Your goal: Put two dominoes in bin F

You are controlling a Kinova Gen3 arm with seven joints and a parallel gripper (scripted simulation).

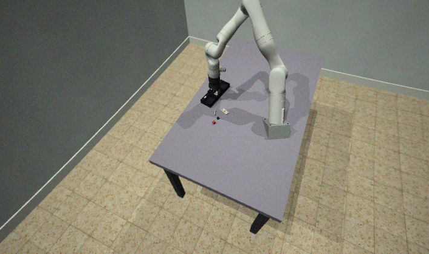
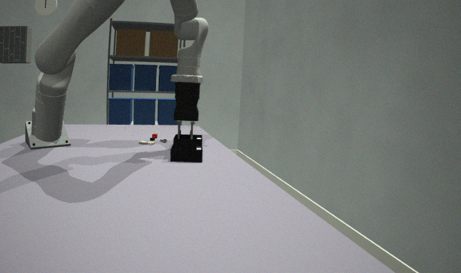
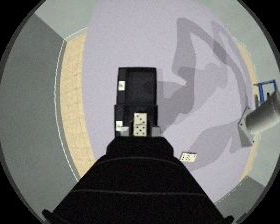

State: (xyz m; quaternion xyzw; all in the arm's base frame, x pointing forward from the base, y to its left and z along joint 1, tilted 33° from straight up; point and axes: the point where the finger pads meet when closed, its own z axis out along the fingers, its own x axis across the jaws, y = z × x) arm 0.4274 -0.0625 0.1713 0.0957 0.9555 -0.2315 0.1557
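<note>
Now: the pale domino 3 cm below my hand. From my hand the other things lie so: black piece 20 cm to the left, 8 cm behind, 4 cm below; grey bolt 16 cm to the left, 4 cm below, 4 cm behind; red piece 25 cm to the left, 7 cm behind, 4 cm below.
</note>
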